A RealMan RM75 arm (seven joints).
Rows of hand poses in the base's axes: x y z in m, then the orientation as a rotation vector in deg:
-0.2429, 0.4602, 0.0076, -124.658, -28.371, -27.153
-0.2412, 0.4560, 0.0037, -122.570, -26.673, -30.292
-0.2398, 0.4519, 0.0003, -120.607, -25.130, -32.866
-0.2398, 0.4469, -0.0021, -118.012, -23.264, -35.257
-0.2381, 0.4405, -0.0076, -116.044, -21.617, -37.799
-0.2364, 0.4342, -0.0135, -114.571, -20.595, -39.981
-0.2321, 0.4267, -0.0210, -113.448, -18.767, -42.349
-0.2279, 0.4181, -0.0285, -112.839, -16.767, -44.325
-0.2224, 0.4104, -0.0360, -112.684, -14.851, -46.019
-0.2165, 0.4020, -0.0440, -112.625, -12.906, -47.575
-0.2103, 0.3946, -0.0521, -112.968, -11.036, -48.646
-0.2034, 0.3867, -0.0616, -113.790, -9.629, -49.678
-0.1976, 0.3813, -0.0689, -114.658, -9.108, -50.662
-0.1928, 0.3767, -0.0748, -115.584, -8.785, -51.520
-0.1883, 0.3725, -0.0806, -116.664, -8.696, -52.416
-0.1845, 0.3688, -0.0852, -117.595, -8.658, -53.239
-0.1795, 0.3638, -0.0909, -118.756, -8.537, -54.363
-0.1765, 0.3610, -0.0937, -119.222, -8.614, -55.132
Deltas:
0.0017, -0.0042, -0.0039, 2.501, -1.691, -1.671
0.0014, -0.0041, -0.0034, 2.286, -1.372, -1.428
0.0000, -0.0050, -0.0024, 2.936, -1.192, -1.415
0.0017, -0.0064, -0.0055, 2.239, -1.357, -1.566
0.0017, -0.0063, -0.0059, 1.564, -1.315, -1.183
0.0043, -0.0075, -0.0075, 1.460, -1.083, -1.910
0.0042, -0.0086, -0.0075, 1.041, -0.665, -2.012
0.0055, -0.0077, -0.0075, 0.596, -0.425, -1.974
0.0059, -0.0084, -0.0080, 0.505, -0.302, -1.963
0.0062, -0.0074, -0.0081, 0.159, 0.086, -1.804
0.0069, -0.0079, -0.0095, -0.440, 0.040, -1.627
0.0058, -0.0054, -0.0073, -0.777, -0.256, -1.047
0.0048, -0.0046, -0.0059, -0.876, -0.229, -0.874
0.0045, -0.0042, -0.0058, -1.101, -0.299, -0.784
0.0038, -0.0037, -0.0046, -0.974, -0.304, -0.672
0.0050, -0.0050, -0.0057, -1.211, -0.417, -0.928
0.0030, -0.0028, -0.0028, -0.595, -0.422, -0.433

